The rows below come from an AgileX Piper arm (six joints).
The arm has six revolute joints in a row. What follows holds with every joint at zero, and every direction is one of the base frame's.
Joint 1 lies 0.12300 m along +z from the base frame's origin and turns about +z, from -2.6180 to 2.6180 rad.
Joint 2 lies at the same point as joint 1 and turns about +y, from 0.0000 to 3.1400 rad.
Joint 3 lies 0.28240 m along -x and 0.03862 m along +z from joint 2 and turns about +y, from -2.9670 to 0.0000 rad.
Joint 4 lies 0.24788 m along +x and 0.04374 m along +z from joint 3 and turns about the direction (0.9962, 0, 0.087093), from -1.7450 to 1.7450 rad.
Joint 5 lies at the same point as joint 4 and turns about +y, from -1.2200 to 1.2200 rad.
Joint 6 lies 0.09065 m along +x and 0.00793 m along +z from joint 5 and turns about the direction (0.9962, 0, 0.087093), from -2.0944 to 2.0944 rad.
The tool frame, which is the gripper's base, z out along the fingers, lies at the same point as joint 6; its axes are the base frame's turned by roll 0.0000, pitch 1.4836 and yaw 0.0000 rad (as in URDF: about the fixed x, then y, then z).
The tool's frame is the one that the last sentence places.
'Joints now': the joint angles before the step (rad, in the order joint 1, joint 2, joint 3, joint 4, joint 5, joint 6). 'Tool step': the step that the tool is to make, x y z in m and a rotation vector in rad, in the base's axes. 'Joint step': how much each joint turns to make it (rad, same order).
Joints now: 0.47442, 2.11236, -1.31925, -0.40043, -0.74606, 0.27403
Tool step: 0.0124, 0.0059, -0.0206, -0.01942, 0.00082, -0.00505
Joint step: 0.00010, 0.07890, -0.05639, 0.01086, -0.00615, -0.02761
